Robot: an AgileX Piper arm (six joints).
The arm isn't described. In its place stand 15 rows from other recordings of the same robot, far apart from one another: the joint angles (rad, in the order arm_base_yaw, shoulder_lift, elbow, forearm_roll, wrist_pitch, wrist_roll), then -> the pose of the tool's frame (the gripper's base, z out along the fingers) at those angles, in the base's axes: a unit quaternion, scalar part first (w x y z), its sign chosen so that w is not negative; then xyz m.
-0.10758, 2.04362, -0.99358, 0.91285, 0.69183, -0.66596 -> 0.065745 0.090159 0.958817 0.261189 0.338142 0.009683 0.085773
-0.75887, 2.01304, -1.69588, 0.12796, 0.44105, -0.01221 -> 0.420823 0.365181 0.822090 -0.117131 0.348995 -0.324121 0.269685
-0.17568, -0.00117, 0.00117, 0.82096, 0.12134, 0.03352 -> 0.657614 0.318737 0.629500 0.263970 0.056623 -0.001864 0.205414
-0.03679, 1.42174, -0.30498, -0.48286, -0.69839, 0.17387 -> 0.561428 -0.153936 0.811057 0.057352 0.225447 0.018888 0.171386
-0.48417, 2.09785, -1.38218, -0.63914, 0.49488, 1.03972 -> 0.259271 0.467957 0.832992 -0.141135 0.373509 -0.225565 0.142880
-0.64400, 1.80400, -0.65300, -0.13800, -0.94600, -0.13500 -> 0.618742 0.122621 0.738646 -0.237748 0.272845 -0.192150 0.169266
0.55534, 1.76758, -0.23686, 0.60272, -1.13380, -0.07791 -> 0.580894 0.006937 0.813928 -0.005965 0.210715 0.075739 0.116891
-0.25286, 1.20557, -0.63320, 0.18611, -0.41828, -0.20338 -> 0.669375 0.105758 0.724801 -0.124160 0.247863 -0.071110 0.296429
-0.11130, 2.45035, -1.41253, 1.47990, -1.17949, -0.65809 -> 0.466296 0.500015 0.617079 -0.389572 0.420223 -0.131261 0.058195
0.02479, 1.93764, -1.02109, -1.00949, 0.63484, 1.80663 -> 0.271962 0.444870 0.839993 -0.150128 0.352218 -0.036967 0.129246
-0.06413, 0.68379, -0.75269, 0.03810, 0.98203, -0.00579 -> 0.364247 0.031248 0.930760 0.005877 0.111399 -0.004265 0.325192
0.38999, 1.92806, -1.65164, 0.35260, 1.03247, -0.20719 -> 0.155304 -0.225570 0.944996 0.178832 0.375781 0.183634 0.267704
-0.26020, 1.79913, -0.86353, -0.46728, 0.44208, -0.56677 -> 0.073298 -0.338186 0.922470 -0.171190 0.297112 -0.097250 0.131060
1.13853, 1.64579, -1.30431, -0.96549, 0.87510, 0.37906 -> 0.424752 -0.517524 0.723980 -0.166156 0.200599 0.297678 0.306777
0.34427, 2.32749, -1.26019, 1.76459, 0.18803, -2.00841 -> 0.302274 -0.300190 0.898787 0.103436 0.401370 0.161643 0.033386
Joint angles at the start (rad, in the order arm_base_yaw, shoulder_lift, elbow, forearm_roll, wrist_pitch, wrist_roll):
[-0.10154 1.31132 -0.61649 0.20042 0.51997 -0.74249]
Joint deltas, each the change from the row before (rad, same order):
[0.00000 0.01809 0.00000 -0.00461 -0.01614 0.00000]
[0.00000 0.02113 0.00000 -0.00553 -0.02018 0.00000]
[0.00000 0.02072 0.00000 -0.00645 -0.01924 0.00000]
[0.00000 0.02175 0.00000 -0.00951 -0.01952 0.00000]
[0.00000 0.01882 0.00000 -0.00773 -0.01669 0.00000]
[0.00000 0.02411 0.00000 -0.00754 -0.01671 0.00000]
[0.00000 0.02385 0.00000 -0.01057 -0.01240 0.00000]
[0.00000 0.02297 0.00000 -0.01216 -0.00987 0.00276]
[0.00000 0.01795 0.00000 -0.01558 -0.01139 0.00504]
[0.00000 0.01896 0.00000 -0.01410 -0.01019 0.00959]
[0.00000 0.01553 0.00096 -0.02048 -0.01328 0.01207]
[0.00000 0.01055 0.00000 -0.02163 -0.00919 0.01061]
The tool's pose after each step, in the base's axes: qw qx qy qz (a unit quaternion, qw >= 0); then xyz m. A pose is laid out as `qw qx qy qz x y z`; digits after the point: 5 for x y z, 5 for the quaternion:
0.22522 -0.23644 0.94471 -0.03011 0.22517 -0.01435 0.19580
0.22350 -0.23729 0.94481 -0.03296 0.22821 -0.01521 0.19173
0.22147 -0.23864 0.94484 -0.03588 0.23106 -0.01605 0.18765
0.21877 -0.24127 0.94465 -0.03948 0.23388 -0.01700 0.18326
0.21643 -0.24347 0.94450 -0.04232 0.23625 -0.01777 0.17941
0.21175 -0.24575 0.94489 -0.04412 0.23882 -0.01854 0.17426
0.20502 -0.24957 0.94530 -0.04568 0.24090 -0.01929 0.16893
0.19753 -0.25294 0.94594 -0.04682 0.24260 -0.02000 0.16367
0.19275 -0.25659 0.94580 -0.04969 0.24413 -0.02081 0.15963
0.18733 -0.25765 0.94652 -0.05118 0.24553 -0.02152 0.15529
0.18390 -0.26011 0.94631 -0.05497 0.24674 -0.02241 0.15165
0.18134 -0.26390 0.94550 -0.05918 0.24769 -0.02324 0.14930

